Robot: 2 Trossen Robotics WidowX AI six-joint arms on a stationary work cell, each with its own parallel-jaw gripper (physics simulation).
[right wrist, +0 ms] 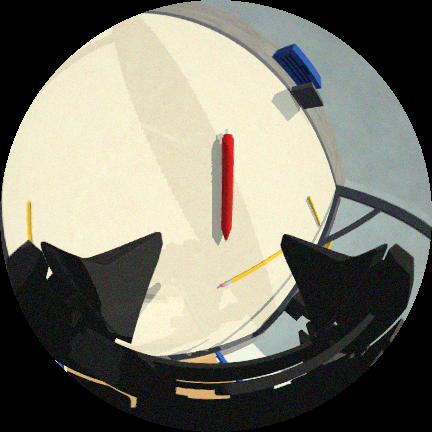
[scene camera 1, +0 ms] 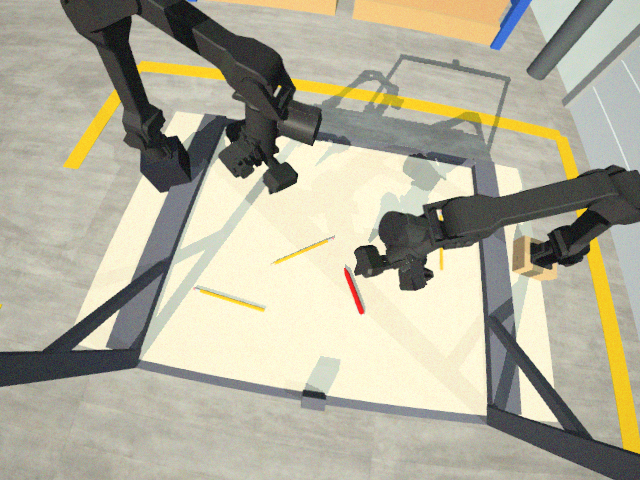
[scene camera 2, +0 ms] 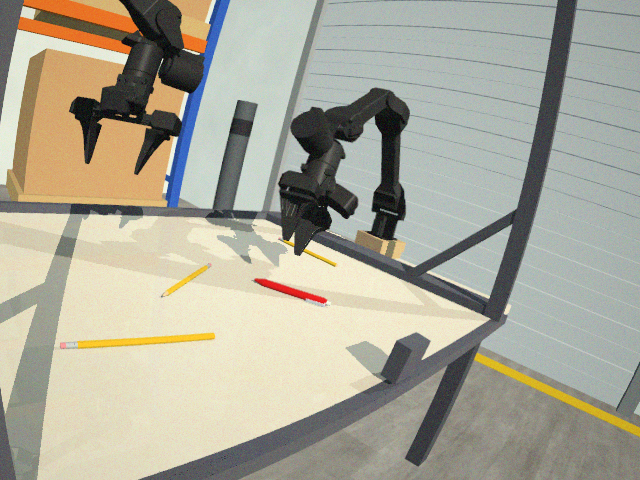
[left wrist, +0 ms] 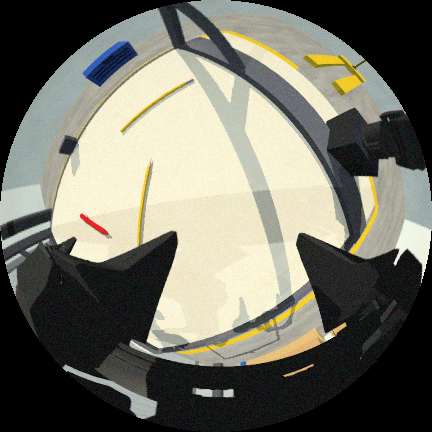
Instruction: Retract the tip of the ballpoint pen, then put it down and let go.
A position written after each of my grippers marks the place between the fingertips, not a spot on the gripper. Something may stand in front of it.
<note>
My left gripper (scene camera 2: 110, 169) is open, with nothing in its grasp. Also in view: my right gripper (scene camera 2: 291, 248), a red ballpoint pen (right wrist: 227, 154) and a small grey block (scene camera 2: 407, 353).
My left gripper also shows in scene camera 1 (scene camera 1: 260, 180) and in the left wrist view (left wrist: 240, 238). My right gripper is seen too in the right wrist view (right wrist: 224, 240) and in scene camera 1 (scene camera 1: 369, 271).
</note>
